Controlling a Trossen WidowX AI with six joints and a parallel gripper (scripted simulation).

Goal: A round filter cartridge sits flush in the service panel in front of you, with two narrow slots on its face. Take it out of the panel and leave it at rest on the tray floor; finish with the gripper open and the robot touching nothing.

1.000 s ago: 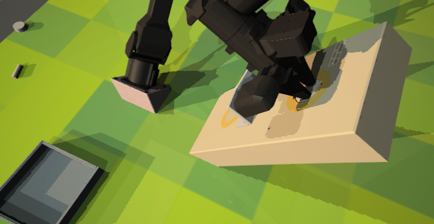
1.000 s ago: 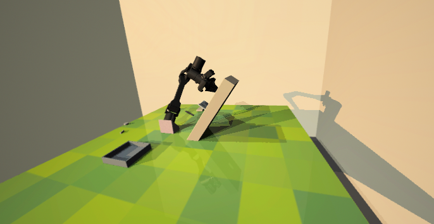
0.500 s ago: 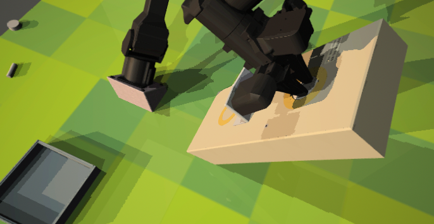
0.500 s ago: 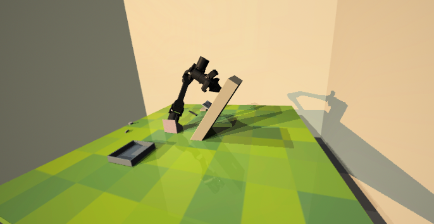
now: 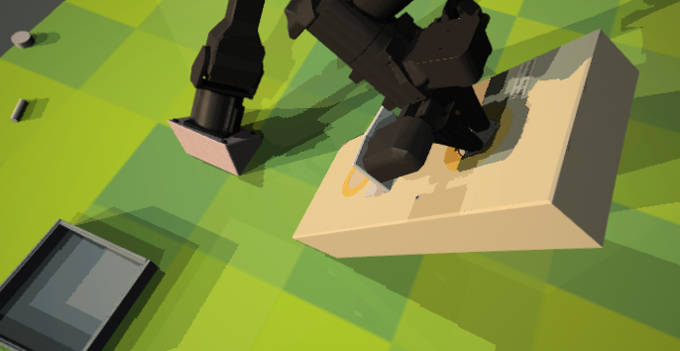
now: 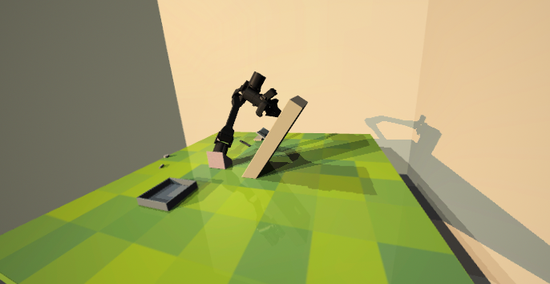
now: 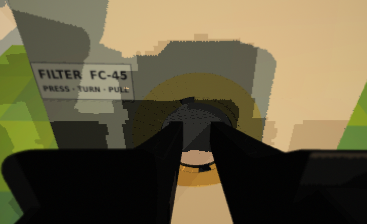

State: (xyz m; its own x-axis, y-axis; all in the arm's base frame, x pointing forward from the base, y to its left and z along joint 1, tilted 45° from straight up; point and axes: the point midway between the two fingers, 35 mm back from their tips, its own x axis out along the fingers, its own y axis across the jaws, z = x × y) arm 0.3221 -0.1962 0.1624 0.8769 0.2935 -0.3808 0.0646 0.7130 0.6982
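The round filter cartridge is 1 cm ahead of my gripper tip and 1 cm below it. From my gripper tip the other things lie so: grey flap (10 cm behind, 1 cm to the left, 10 cm below); tan service panel (4 cm behind, 8 cm below); dark grey tray (44 cm behind, 25 cm to the right, 25 cm below).
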